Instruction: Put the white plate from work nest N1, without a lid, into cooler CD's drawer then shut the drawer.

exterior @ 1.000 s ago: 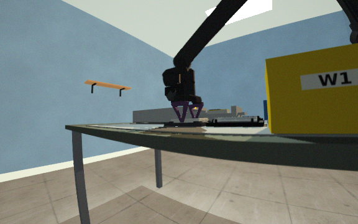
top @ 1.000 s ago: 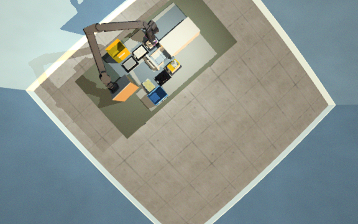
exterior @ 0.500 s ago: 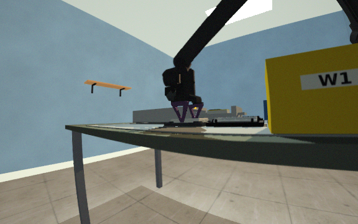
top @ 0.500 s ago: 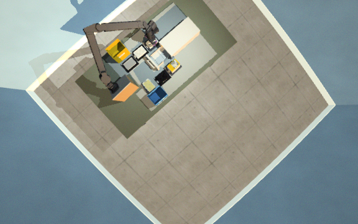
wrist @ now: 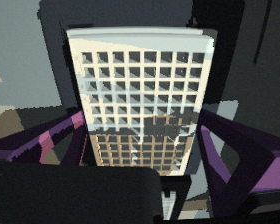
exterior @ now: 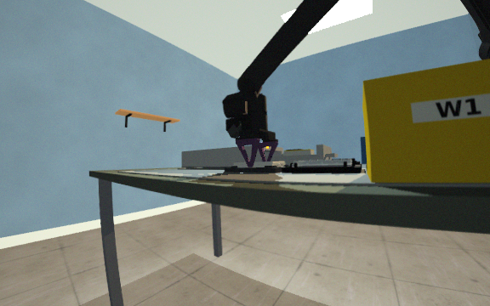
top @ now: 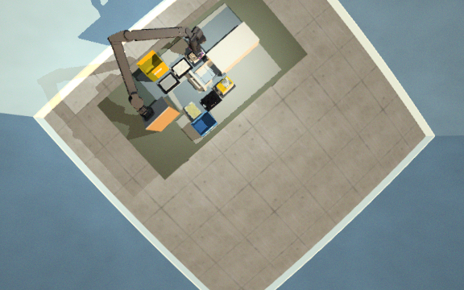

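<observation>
My gripper is now right at the white plate. The rest, counted from my hand: cooler CD: 18 cm to the right, 10 cm ahead, 1 cm above; cooler drawer: 18 cm to the right, 3 cm behind; yellow tip box: 38 cm to the right, 3 cm above, 2 cm behind.
</observation>
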